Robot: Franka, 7 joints.
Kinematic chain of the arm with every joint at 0, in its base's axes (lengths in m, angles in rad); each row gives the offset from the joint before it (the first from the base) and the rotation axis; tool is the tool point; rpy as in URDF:
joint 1: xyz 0 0 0.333 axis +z
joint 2: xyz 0 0 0 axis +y
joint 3: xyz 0 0 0.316 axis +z
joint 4: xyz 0.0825 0 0 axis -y
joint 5: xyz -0.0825 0 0.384 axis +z
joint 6: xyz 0 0 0 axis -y
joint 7: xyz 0.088 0 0 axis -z
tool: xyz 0 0 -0.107 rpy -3.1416 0 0
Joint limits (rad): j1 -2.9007..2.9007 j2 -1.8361..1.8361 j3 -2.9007..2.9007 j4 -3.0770..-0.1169 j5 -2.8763..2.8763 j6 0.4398..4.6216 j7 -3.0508..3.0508
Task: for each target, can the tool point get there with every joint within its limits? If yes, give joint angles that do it. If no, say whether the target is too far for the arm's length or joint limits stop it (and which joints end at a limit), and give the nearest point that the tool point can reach.
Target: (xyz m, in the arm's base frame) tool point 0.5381 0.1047 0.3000
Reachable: yes | joints -1.2167 1.0210 1.4212 -2.2612 -0.4751 2.5661 -0.9562
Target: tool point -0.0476 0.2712 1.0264
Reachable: yes | joints -1.3454 -0.6442 -0.5717 -0.5700 -1.0240 4.0505 0.4505
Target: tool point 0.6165 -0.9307 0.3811
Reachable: no: too far | nearest point 0.4733 -0.7146 0.3699 | short by 0.260 m
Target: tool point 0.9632 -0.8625 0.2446
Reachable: no: too far | nearest point 0.6376 -0.5710 0.2745 | short by 0.438 m
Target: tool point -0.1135 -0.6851 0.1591
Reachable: yes | joints -2.1674 0.9776 0.4238 -1.4284 -2.1905 3.0250 2.0487
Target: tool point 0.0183 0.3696 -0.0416
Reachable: yes | joints -0.3010 -1.4253 2.3007 -2.3062 1.6992 2.1026 -0.7733
